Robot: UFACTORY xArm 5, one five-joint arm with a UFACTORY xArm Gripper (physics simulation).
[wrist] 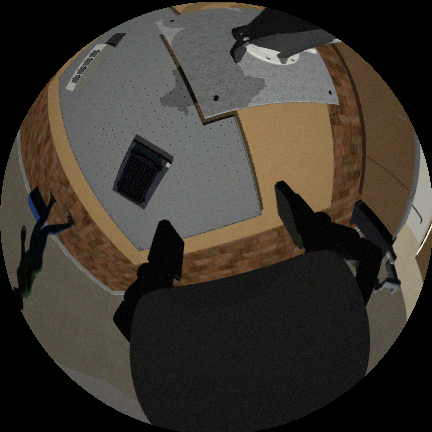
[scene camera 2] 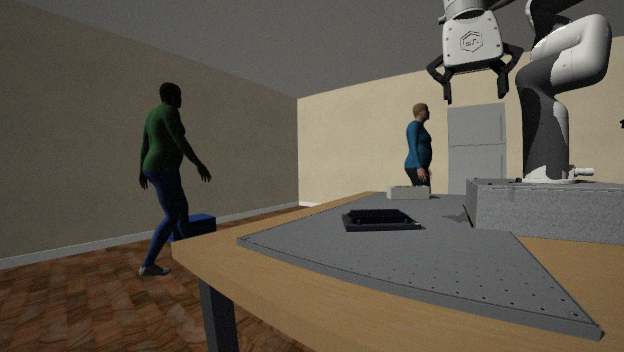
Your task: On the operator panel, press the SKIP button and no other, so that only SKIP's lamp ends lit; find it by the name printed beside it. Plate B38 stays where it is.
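Frame: origin at the arm's base, x back, y right, z up, level; metres.
Seen in the pictures: gripper, between the fingertips: (wrist: 224, 214) (scene camera 2: 475, 100); arm's base, origin of its link: (wrist: 268, 43) (scene camera 2: 544, 182).
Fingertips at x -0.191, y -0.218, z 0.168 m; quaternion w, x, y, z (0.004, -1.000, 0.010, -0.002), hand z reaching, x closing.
Observation:
Offsets run from my fingertips to a thing's top centre. Level surfaces: height alone.
A pale, low box @(dz -0.206, dx -0.199, dy +0.475 m) (scene camera 2: 408, 192) (wrist: 86, 66), which looks like the operator panel, stands near the far edge of the grey perforated board @(dz -0.262 m) (scene camera 2: 300, 240) (wrist: 210, 170). Several small dark marks run in a row along its top in the wrist view. The printed names, SKIP among them, and any lamps are too small to read. A dark gridded plate @(dz -0.236, dx -0.203, dy +0.018 m) (scene camera 2: 382, 216) (wrist: 136, 179) sits in a dark holder on the board; no label B38 is readable. My gripper (scene camera 2: 475, 98) (wrist: 224, 214) is open and empty, high above the board and apart from both things.
The arm's base stands on a grey speckled block (scene camera 2: 550, 207) (wrist: 225, 95) beside the board. The board lies on a wooden table @(dz -0.275 m) (scene camera 2: 280, 285) (wrist: 290, 150). A person in green (scene camera 2: 162, 130) (wrist: 32, 260) and one in blue (scene camera 2: 419, 145) stand beyond the table. A blue box (scene camera 2: 202, 225) (wrist: 36, 204) is on the floor.

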